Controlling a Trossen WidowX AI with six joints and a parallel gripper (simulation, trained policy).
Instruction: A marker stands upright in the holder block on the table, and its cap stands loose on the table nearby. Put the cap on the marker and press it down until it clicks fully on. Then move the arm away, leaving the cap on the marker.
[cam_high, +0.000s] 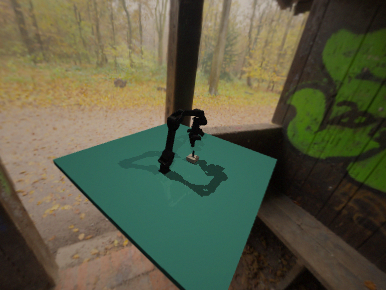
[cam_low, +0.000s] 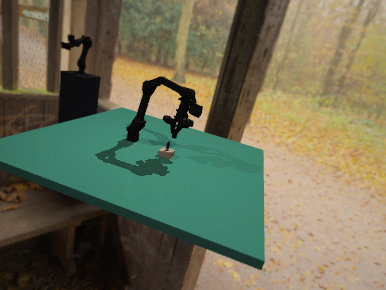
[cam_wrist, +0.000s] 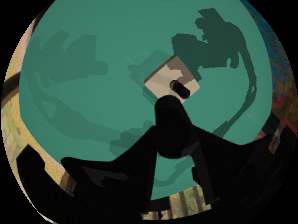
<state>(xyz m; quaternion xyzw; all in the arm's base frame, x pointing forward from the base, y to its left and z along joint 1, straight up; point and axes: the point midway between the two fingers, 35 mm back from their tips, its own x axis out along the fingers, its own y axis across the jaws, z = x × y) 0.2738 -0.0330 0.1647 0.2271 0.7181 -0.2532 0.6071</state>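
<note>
Now: the holder block 110 mm below my gripper tip, 30 mm to the right of it and 10 mm behind it. Also, from my gripper tip: black cap: 10 mm to the right, 10 mm ahead, 10 mm above.
</note>
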